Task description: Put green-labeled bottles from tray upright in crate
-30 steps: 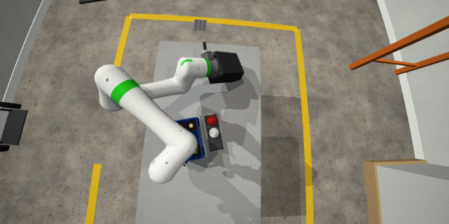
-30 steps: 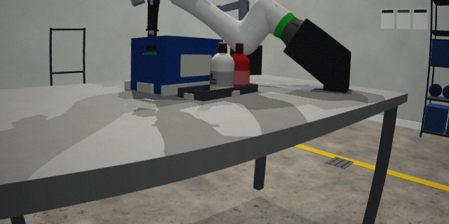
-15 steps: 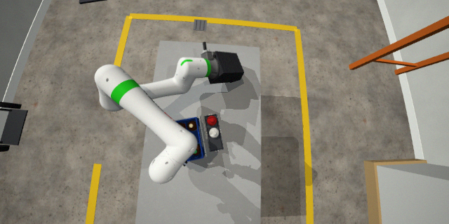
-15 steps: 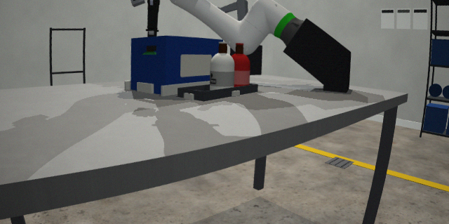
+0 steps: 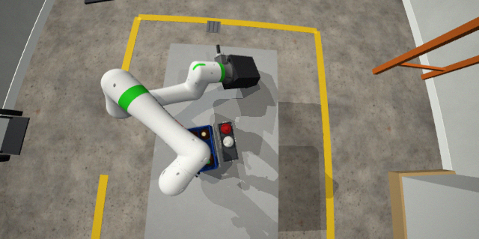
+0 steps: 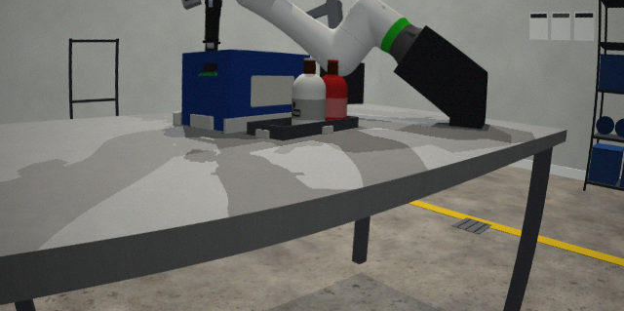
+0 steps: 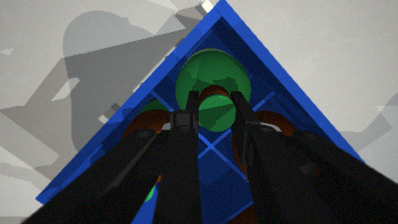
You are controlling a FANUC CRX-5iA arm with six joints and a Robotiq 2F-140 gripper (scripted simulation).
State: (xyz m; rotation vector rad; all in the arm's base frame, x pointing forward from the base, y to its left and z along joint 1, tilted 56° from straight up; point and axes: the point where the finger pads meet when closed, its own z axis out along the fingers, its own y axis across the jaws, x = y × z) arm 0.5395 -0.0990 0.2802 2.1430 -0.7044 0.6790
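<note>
Now: the green-labeled bottle 8 cm below my hand. Also, from my hand: blue crate: 9 cm behind, 4 cm to the left, 8 cm below; then brown bottle: 8 cm behind, 8 cm below; then white bottle: 10 cm behind, 23 cm to the left, 8 cm below.
</note>
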